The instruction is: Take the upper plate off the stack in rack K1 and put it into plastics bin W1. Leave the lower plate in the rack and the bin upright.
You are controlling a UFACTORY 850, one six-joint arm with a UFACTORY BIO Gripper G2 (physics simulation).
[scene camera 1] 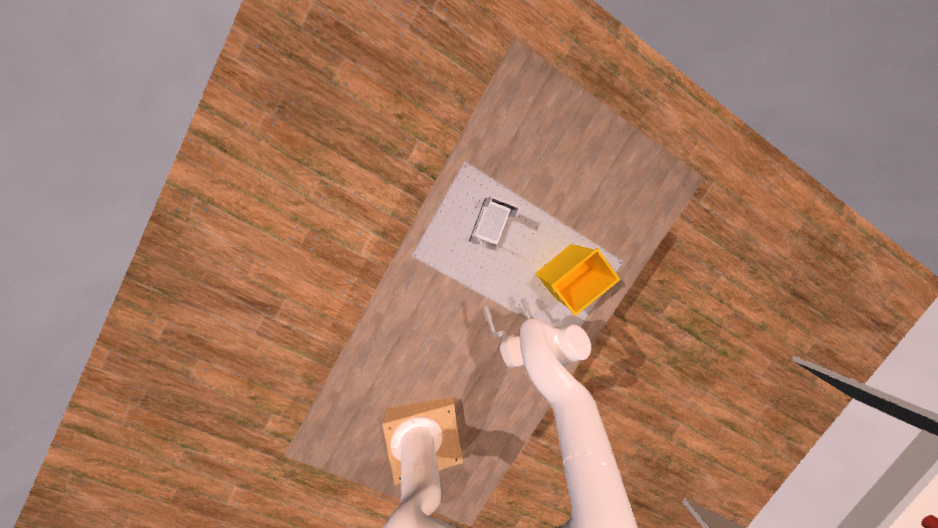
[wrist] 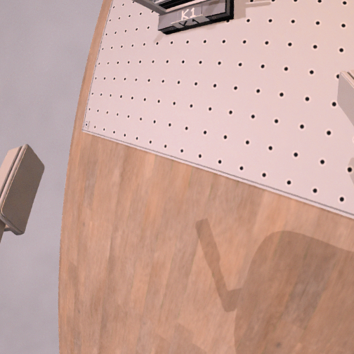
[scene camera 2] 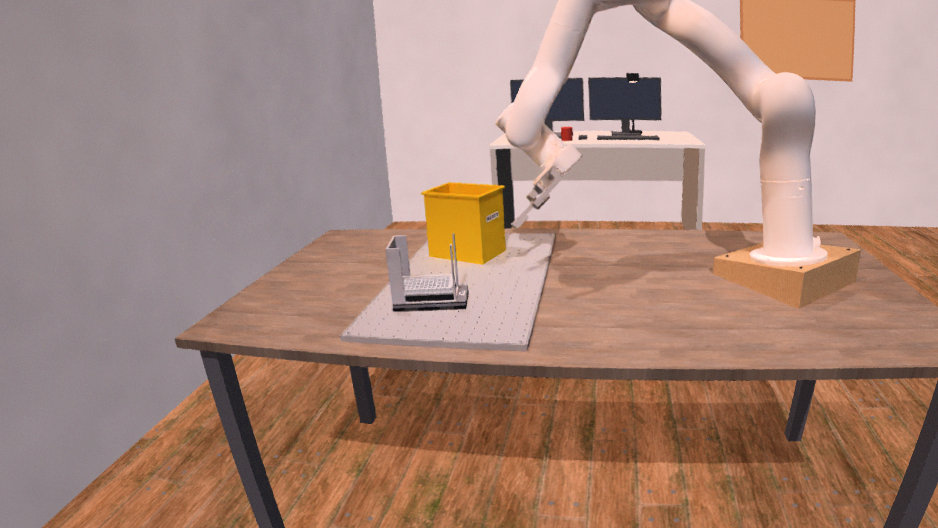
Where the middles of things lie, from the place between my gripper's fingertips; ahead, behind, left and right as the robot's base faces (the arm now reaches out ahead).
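Labels:
Yellow bin W1 (scene camera 2: 474,212), measured from my hand: 16 cm to the right of it, 20 cm ahead of it, 6 cm below it.

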